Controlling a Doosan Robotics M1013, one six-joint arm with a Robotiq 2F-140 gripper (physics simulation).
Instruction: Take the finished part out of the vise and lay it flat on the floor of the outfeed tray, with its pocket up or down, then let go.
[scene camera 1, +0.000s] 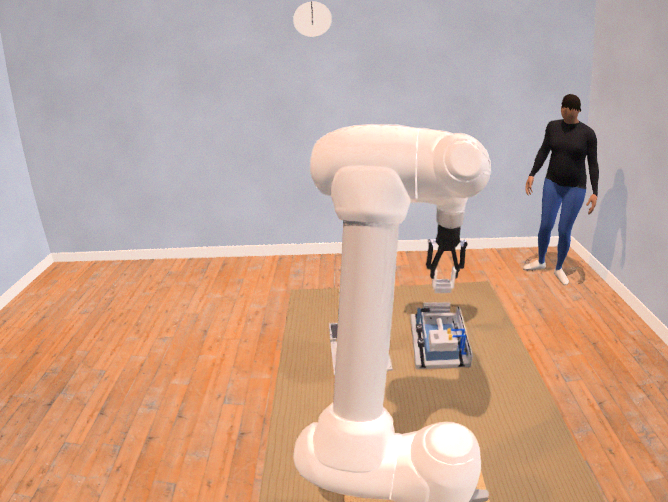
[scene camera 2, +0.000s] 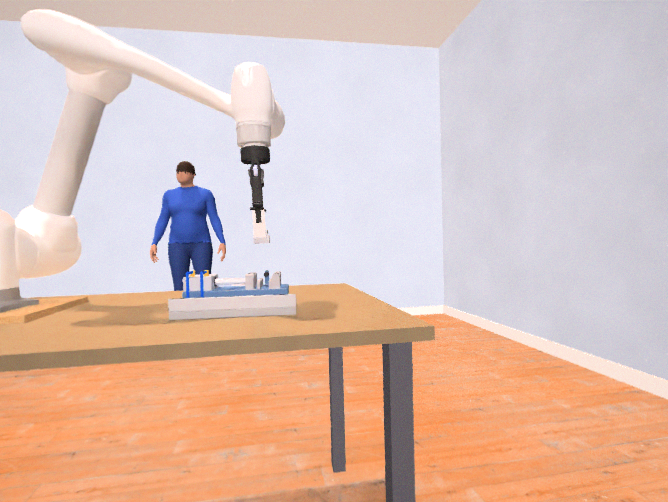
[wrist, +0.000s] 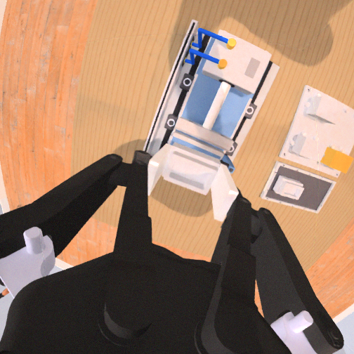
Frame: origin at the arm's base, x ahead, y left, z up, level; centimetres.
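Seen in the pictures: gripper, between the fingertips: (scene camera 1: 442, 286) (scene camera 2: 260, 237).
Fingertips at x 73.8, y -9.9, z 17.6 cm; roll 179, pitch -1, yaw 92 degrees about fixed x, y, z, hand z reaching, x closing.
Offsets run from my fingertips to a thing's middle. "spot": to the spot under its first point.
The finished part @(dx +0.5, dy +0.0, dz +0.1 cm) (scene camera 1: 443, 287) (scene camera 2: 261, 237) (wrist: 194, 167), a pale grey block, is held between the white fingertips of my gripper (scene camera 1: 444, 280) (scene camera 2: 259, 222) (wrist: 191, 165). The gripper is shut on it and points down, with part and fingers well above the vise @(dx -6.0, dy +0.3, dz -14.2 cm) (scene camera 1: 442, 354) (scene camera 2: 237, 292) (wrist: 199, 103). The vise has a blue bed, pale jaws and a white spindle; the held part hides some of its jaw end in the wrist view. A shallow tray with a dark floor @(spot: dx +1.0, dy +38.2, dz -18.6 cm) (scene camera 1: 333, 330) (wrist: 316, 198) lies beside the vise and holds a small pale block. Whether the part's pocket shows is unclear.
A white plate (wrist: 314, 102) with pale fixtures and an orange patch (wrist: 337, 159) lies next to the dark-floored tray. Blue hoses with yellow ends (wrist: 214, 59) stand up at the vise's rear. The arm partly hides the tray and plate in scene camera 1. Two people stand beyond the table.
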